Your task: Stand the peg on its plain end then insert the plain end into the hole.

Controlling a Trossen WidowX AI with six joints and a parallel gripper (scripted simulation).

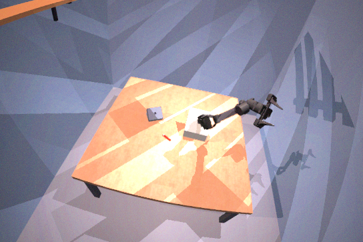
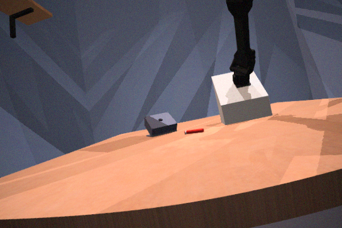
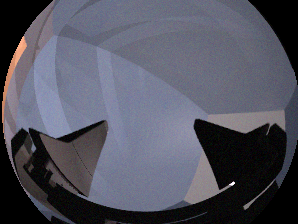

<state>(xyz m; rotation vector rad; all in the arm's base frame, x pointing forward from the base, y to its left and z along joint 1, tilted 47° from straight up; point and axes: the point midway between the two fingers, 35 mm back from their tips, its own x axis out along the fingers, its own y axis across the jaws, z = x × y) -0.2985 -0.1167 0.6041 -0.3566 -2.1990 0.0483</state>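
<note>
The red peg lies 670 mm below my gripper tip, 580 mm ahead of it and 260 mm to the right of it. Also, from my gripper tip: blue-grey sloped panel (730 mm ahead, 630 mm below, 440 mm to the right).
</note>
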